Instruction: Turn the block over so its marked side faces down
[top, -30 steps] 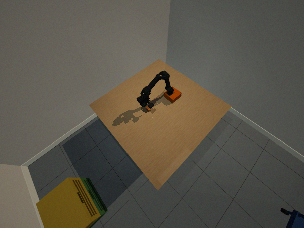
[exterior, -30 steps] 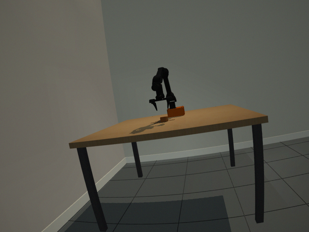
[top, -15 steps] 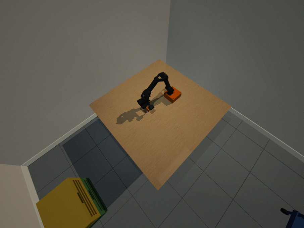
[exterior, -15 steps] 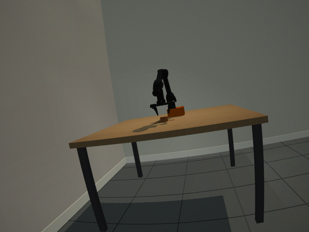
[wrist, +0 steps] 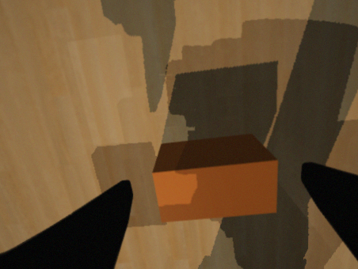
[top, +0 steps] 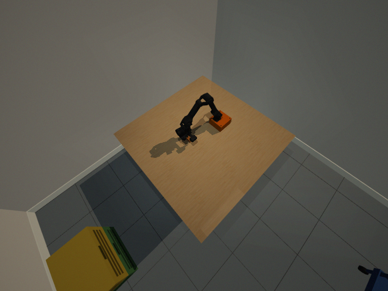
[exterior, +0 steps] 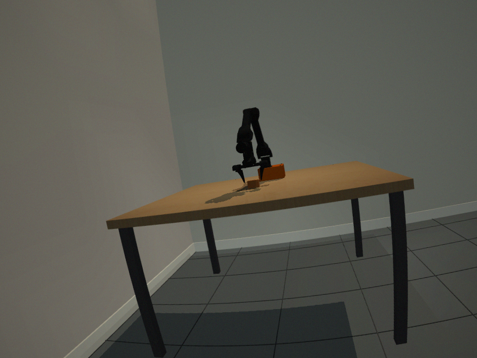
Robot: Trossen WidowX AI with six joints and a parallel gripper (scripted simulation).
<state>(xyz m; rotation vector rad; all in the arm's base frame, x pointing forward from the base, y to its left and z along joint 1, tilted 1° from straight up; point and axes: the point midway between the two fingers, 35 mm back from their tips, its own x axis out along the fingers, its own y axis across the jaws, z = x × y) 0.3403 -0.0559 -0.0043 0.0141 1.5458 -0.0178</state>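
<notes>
Now: gripper tip 10 mm past the block and 10 mm above it.
</notes>
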